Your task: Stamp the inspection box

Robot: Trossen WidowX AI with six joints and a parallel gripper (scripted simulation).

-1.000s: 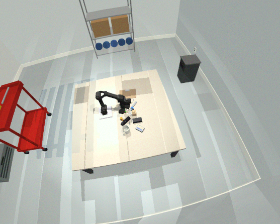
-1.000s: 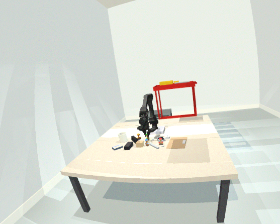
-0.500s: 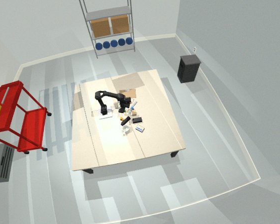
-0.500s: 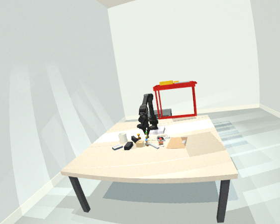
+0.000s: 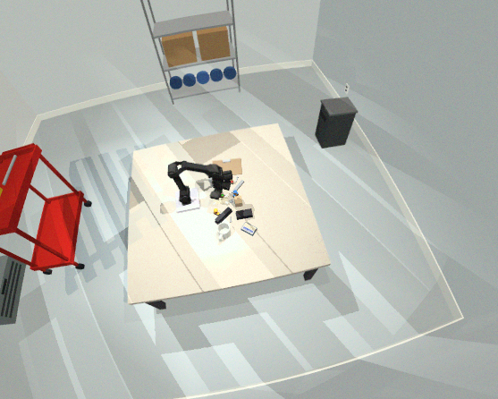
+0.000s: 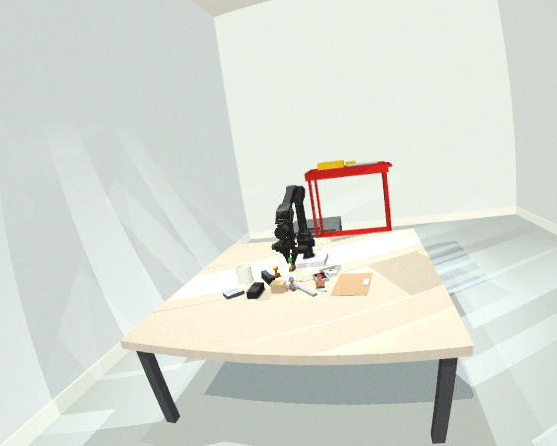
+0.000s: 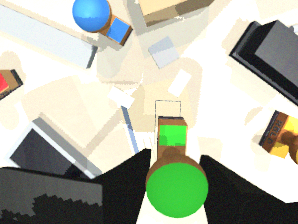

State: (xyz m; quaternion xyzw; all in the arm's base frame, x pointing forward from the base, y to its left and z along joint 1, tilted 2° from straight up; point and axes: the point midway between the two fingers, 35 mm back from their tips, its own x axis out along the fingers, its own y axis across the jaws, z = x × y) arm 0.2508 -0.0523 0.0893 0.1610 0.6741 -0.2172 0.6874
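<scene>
Now: the black box 160 mm to the right of my gripper tip, 120 mm ahead of it and 70 mm below it. Also, from my gripper tip: green-topped stamp (10 mm below); blue-knobbed stamp (100 mm ahead, 70 mm below, 10 mm to the left); tan block (110 mm ahead, 60 mm below, 50 mm to the right).
</scene>
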